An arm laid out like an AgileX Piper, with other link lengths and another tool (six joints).
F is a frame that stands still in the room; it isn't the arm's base.
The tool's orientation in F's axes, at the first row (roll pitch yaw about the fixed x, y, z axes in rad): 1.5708 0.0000 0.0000
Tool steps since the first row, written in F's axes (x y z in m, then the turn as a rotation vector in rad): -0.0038 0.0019 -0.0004 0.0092 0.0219 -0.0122; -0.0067 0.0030 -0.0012 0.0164 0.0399 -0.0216; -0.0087 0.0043 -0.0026 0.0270 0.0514 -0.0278; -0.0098 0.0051 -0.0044 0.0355 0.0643 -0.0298; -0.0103 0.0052 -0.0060 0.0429 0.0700 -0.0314; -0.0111 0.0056 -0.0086 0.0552 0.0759 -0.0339; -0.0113 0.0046 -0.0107 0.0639 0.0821 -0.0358; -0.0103 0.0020 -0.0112 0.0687 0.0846 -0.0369; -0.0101 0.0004 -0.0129 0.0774 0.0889 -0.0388; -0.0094 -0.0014 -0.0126 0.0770 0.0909 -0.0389; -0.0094 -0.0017 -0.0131 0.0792 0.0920 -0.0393
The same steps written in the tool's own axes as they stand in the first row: -0.0038 -0.0004 -0.0019 0.0092 -0.0122 -0.0219; -0.0067 -0.0012 -0.0030 0.0164 -0.0216 -0.0399; -0.0087 -0.0026 -0.0043 0.0270 -0.0278 -0.0514; -0.0098 -0.0044 -0.0051 0.0355 -0.0298 -0.0643; -0.0103 -0.0060 -0.0052 0.0429 -0.0314 -0.0700; -0.0111 -0.0086 -0.0056 0.0552 -0.0339 -0.0759; -0.0113 -0.0107 -0.0046 0.0639 -0.0358 -0.0821; -0.0103 -0.0112 -0.0020 0.0687 -0.0369 -0.0846; -0.0101 -0.0129 -0.0004 0.0774 -0.0388 -0.0889; -0.0094 -0.0126 0.0014 0.0770 -0.0389 -0.0909; -0.0094 -0.0131 0.0017 0.0792 -0.0393 -0.0920
